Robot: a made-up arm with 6 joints.
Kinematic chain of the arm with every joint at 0, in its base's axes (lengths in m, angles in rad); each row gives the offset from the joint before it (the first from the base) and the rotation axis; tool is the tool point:
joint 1: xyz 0 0 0.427 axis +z
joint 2: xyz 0.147 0 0 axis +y
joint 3: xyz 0 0 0.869 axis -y
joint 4: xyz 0 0 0.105 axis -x
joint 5: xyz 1.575 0 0 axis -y
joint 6: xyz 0.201 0 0 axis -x
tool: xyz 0 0 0
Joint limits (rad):
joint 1: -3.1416..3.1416
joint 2: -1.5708..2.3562
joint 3: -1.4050..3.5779
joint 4: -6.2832..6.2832
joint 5: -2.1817..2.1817
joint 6: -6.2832..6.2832
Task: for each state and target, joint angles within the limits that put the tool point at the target. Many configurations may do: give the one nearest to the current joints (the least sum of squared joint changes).
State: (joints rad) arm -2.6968 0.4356 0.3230 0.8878 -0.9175 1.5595
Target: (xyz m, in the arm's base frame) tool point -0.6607 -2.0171 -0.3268
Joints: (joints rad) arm -1.8368 1.0318 0.2517 0.8473 -0.7925 1.5595
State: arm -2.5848 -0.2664 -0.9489 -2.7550 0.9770 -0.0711
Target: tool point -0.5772 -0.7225 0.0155
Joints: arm -2.1865 -0.4313 -1.1996 -2.8455 1.1673 -0.0711
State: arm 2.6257 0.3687 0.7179 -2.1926 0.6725 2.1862
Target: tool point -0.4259 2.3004 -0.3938
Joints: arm 1.7948 1.2651 0.5711 -2.1732 0.6159 2.1862
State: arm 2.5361 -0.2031 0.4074 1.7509 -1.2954 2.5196
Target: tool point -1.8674 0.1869 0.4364
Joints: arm 3.1416 0.3333 -0.2602 1.7046 -1.2177 2.5196
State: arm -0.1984 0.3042 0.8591 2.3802 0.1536 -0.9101
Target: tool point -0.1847 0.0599 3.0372
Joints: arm -0.2241 -0.2731 1.3083 2.3726 0.1246 -0.9101
